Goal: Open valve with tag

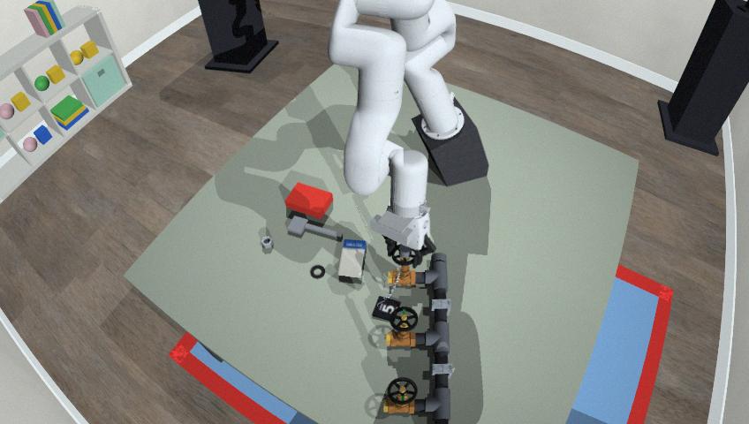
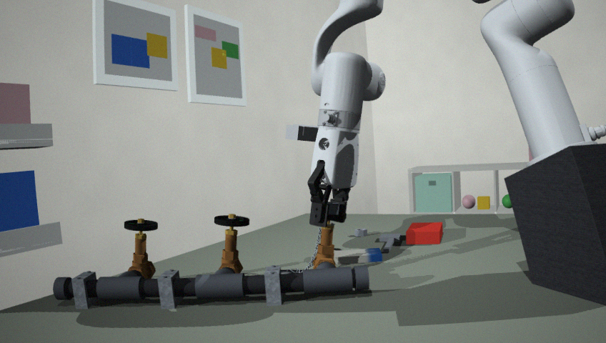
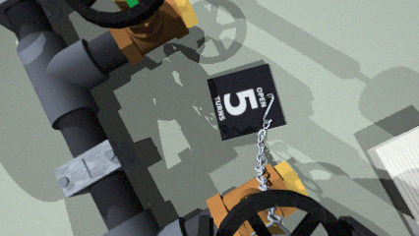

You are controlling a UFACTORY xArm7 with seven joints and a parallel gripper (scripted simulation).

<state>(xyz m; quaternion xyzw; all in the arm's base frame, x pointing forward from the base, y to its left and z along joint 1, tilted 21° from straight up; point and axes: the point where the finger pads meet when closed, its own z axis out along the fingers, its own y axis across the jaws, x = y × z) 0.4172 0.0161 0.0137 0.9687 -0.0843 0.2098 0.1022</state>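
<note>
My hand is 10 mm below the grey cap. Round my hand: black washer 50 mm ahead, 230 mm to the right, 120 mm below; blue box 10 mm behind, 150 mm to the right, 110 mm below; black tag 100 mm ahead, 20 mm to the right, 120 mm below.
</note>
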